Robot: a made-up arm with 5 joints. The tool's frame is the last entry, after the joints.
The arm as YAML. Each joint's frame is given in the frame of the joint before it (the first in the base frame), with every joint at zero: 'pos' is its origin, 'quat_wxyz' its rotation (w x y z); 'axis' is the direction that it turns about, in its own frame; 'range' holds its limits. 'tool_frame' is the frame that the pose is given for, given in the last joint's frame.
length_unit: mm
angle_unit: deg
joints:
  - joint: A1
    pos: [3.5, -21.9, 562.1]
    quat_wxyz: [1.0, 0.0, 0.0, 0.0]
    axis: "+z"
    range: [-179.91, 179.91]
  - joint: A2
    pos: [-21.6, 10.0, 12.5]
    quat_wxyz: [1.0, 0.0, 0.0, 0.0]
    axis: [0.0, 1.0, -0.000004]
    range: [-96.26, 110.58]
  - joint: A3
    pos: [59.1, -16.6, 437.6]
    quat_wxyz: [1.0, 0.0, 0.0, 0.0]
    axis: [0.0, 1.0, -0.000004]
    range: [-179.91, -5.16]
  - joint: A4
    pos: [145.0, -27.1, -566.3]
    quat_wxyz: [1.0, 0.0, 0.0, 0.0]
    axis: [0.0, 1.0, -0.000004]
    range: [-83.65, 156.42]
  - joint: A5
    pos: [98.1, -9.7, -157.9]
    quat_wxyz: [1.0, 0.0, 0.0, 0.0]
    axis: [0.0, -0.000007, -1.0]
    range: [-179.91, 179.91]
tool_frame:
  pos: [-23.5, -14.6, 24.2]
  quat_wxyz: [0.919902, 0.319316, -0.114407, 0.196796]
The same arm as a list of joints. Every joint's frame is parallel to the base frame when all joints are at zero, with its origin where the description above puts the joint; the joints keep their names.
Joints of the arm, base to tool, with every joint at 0 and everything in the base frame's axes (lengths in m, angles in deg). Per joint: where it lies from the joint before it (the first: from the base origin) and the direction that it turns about. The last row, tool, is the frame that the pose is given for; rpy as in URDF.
A1: axis +z origin 0.0035 -0.0219 0.5621
A2: axis +y origin -0.0216 0.01 0.0125
A3: axis +y origin 0.0591 -0.0166 0.4376
A4: axis +y origin 0.145 -0.0271 -0.5663
A5: axis -z origin 0.0981 -0.0097 -0.1579
tool: origin -0.0235 -0.0146 0.0242 rpy 35.17 -19.64 17.87
Joint limits (deg, base to tool): -179.91..179.91 -96.26..110.58 -179.91..-5.16 -83.65..156.42 -179.91..179.91

